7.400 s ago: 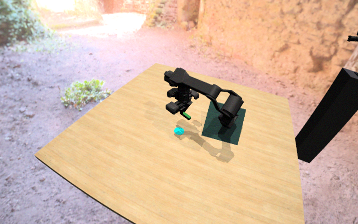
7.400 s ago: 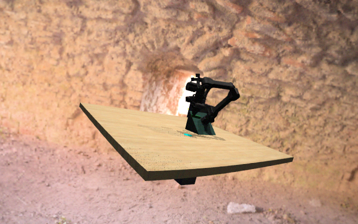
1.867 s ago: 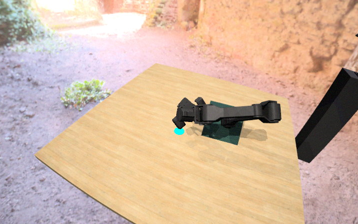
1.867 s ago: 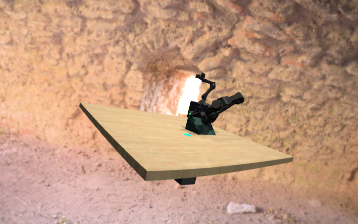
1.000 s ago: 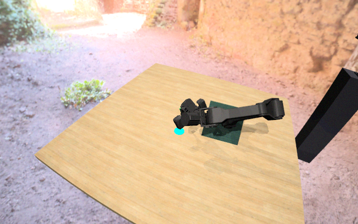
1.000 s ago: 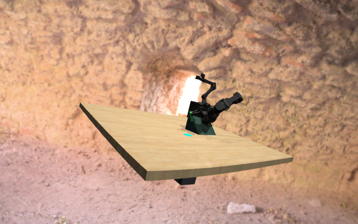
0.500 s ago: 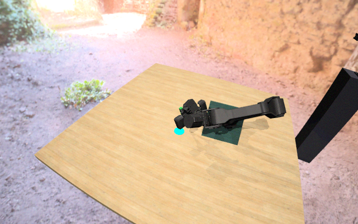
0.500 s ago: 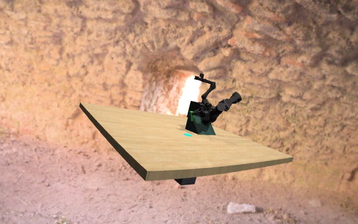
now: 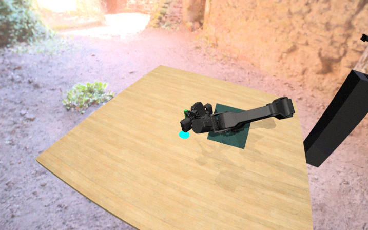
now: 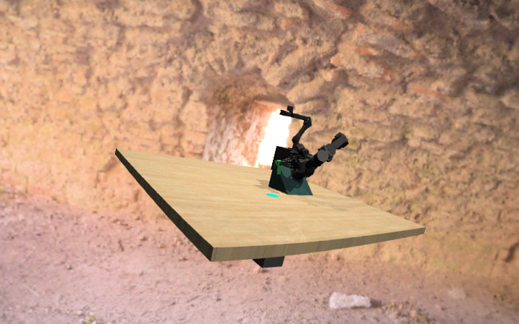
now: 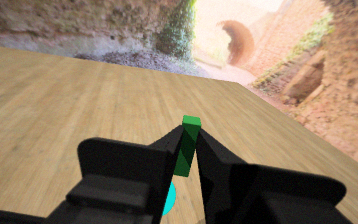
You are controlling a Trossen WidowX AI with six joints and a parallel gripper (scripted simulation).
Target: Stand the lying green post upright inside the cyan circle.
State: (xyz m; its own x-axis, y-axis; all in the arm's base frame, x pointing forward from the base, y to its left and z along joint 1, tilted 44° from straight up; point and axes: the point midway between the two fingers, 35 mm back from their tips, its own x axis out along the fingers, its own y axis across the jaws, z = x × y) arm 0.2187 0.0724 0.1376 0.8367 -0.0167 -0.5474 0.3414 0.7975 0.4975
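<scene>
Right now my gripper tip is 1 cm to the right of the cyan circle and 16 cm above it. Round my gripper tip: green post 2 cm below.
</scene>
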